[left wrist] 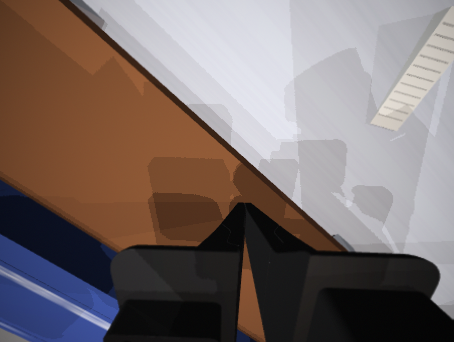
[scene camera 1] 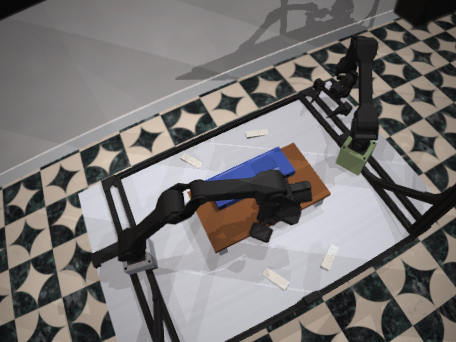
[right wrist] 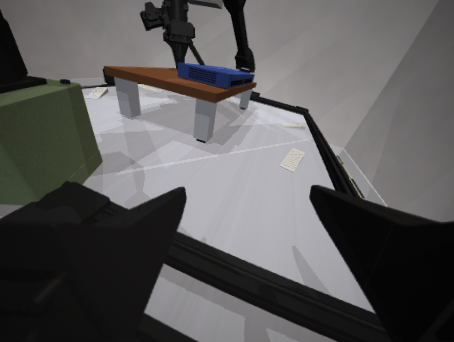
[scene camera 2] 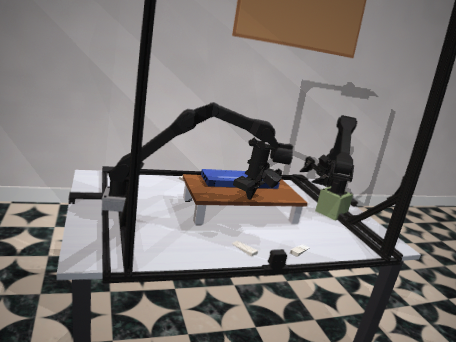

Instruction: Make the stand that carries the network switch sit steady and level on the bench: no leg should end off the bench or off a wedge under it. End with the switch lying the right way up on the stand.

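Pixels of known places: left gripper, between the fingertips: [left wrist: 243, 209] [scene camera 1: 267, 218] [scene camera 2: 249, 199]; right gripper, between the fingertips: [scene camera 1: 318, 110] [right wrist: 247, 192] [scene camera 2: 305, 176]; left arm's base, origin of its link: [scene camera 1: 135, 253] [scene camera 2: 118, 193]; right arm's base, origin of its link: [scene camera 1: 359, 145] [scene camera 2: 337, 191].
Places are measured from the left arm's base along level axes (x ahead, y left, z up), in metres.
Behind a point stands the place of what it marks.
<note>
The brown stand [scene camera 1: 305, 187] [scene camera 2: 287, 196] @[x 0.611, y 0.017, z 0.034 m] [left wrist: 65, 120] @[x 0.560, y 0.007, z 0.034 m] [right wrist: 145, 75] @[x 0.660, y 0.065, z 0.034 m] has grey legs. In the right wrist view its nearest leg [right wrist: 205, 120] @[x 0.636, y 0.188, z -0.017 m] has a dark strip at the foot; I cannot tell whether it touches the bench. The blue switch [scene camera 1: 235, 172] @[x 0.402, y 0.144, z 0.064 m] [scene camera 2: 220, 176] @[x 0.359, y 0.082, z 0.065 m] [left wrist: 45, 280] @[x 0.499, y 0.088, z 0.062 m] [right wrist: 210, 75] @[x 0.583, y 0.155, z 0.053 m] lies flat along the stand's back part. Cream ribbed wedges [scene camera 1: 276, 278] @[x 0.418, y -0.209, z -0.058 m] [scene camera 2: 245, 248] @[x 0.416, y -0.218, z -0.058 m] [left wrist: 415, 75] @[x 0.420, y -0.205, z -0.059 m] [right wrist: 292, 160] lie around the stand, none seen under a leg. My left gripper [scene camera 2: 251, 196] @[x 0.450, y -0.038, z 0.035 m] [left wrist: 243, 209] @[x 0.450, y -0.038, z 0.035 m] is shut and empty over the stand's front part. My right gripper [scene camera 1: 316, 104] @[x 0.808, y 0.330, z 0.013 m] [right wrist: 247, 192] @[x 0.808, y 0.330, z 0.013 m] is open and empty, away from the stand.
The white bench [scene camera 1: 200, 300] @[x 0.163, y -0.197, z -0.065 m] [scene camera 2: 165, 250] @[x 0.167, y -0.243, z -0.065 m] has a black frame [scene camera 1: 200, 136] @[x 0.330, y 0.424, z -0.045 m] [right wrist: 230, 265] @[x 0.825, y 0.340, z -0.050 m] around it. A green arm mount [scene camera 1: 356, 156] @[x 0.828, y 0.071, z 0.035 m] [scene camera 2: 334, 202] @[x 0.834, y 0.060, z 0.006 m] [right wrist: 45, 135] @[x 0.846, y 0.159, z 0.004 m] stands at the right in both scene views. The left arm reaches over the stand and switch.
</note>
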